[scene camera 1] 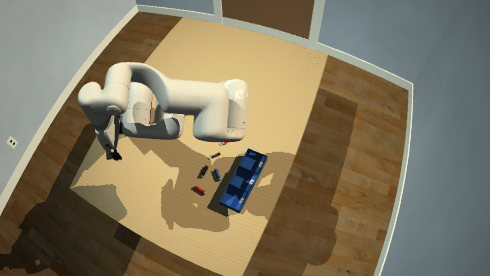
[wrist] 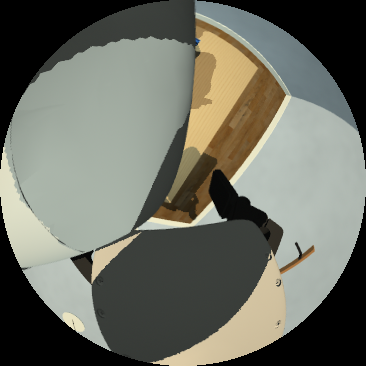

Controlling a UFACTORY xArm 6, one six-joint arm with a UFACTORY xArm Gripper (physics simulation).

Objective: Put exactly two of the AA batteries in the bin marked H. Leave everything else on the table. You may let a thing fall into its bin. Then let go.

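Frame: origin at the arm's base, x back, y down, z right, level; metres.
Where they show: gripper, fingertip midpoint: (scene camera 1: 119,145).
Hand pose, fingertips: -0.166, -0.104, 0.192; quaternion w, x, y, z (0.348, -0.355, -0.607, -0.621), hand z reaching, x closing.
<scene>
After its pixels a point has its place, as x, y, z.
A blue bin block (scene camera 1: 247,191) @[-0.529, 0.239, 0.015] with three compartments stands on the tabletop; its white labels are too small to read. Left of it in the scene view lie a blue battery-like piece (scene camera 1: 217,175) @[-0.392, 0.263, 0.003], a black one (scene camera 1: 203,171) @[-0.335, 0.262, 0.015], a thinner dark one (scene camera 1: 215,156) @[-0.343, 0.268, -0.066] and a red one (scene camera 1: 199,190) @[-0.361, 0.262, 0.094]. Another red piece (scene camera 1: 224,143) @[-0.347, 0.266, -0.133] is mostly hidden by the arm. Which are AA batteries cannot be told. My gripper (scene camera 1: 114,154) @[-0.166, -0.104, 0.192] is open and empty, far left of the pieces and apart from them. In the wrist view one black finger (wrist: 225,197) @[-0.195, -0.139, 0.223] shows; the arm hides the other.
The white arm (scene camera 1: 195,95) @[-0.408, -0.319, 0.041] (wrist: 100,145) spans over the light tabletop (scene camera 1: 260,65) @[-0.286, 0.276, -0.589] (wrist: 225,65) @[-0.526, 0.276, 0.248] and casts broad shadows around the pieces. Wooden floor (scene camera 1: 320,165) (wrist: 250,105) borders the tabletop. A pale wall (scene camera 1: 45,50) stands at the left in the scene view.
</scene>
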